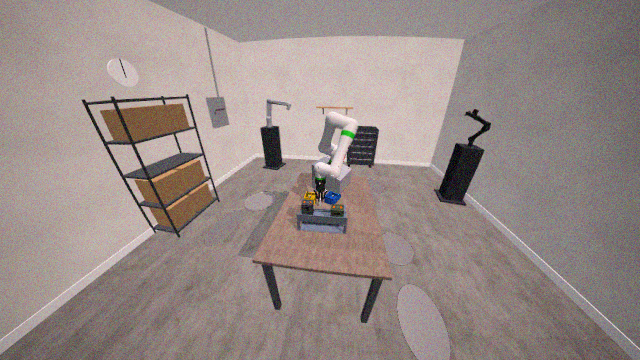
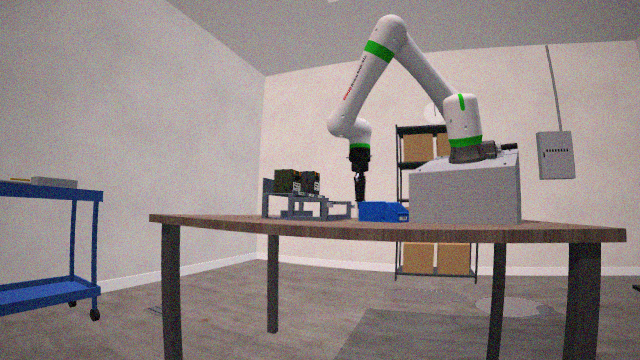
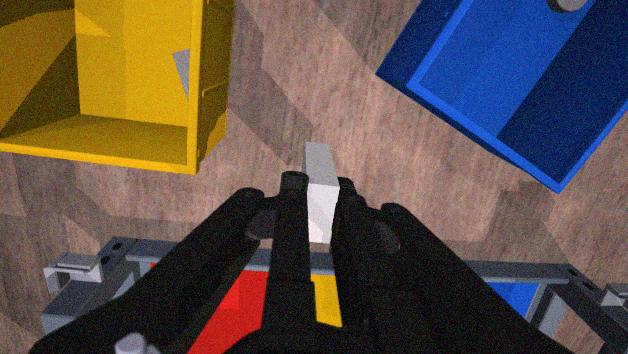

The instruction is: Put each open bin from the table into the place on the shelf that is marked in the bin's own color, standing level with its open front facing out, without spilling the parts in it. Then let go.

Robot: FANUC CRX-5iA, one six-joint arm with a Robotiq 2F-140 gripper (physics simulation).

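Observation:
A yellow open bin (image 1: 309, 195) (image 3: 113, 83) and a blue open bin (image 1: 332, 196) (image 2: 382, 211) (image 3: 518, 83) stand on the wooden table (image 1: 326, 251) (image 2: 447, 228) (image 3: 334, 88). The grey shelf (image 1: 322, 222) (image 2: 308, 206) (image 3: 518, 269) stands in front of them, with red (image 3: 232, 307), yellow (image 3: 326, 301) and blue (image 3: 514, 293) marked places. My gripper (image 1: 320, 195) (image 2: 359, 193) (image 3: 313, 164) is shut and empty. It hangs low over the table between the two bins, touching neither. A small grey part (image 3: 567, 3) lies in the blue bin.
Two dark green cases (image 1: 307, 206) (image 1: 337, 209) (image 2: 297, 181) sit on top of the shelf. The grey robot base (image 1: 341, 178) (image 2: 465, 192) stands at the table's far end. A black rack with cardboard boxes (image 1: 117, 117) stands by the left wall; a blue cart (image 2: 48, 195) is nearby.

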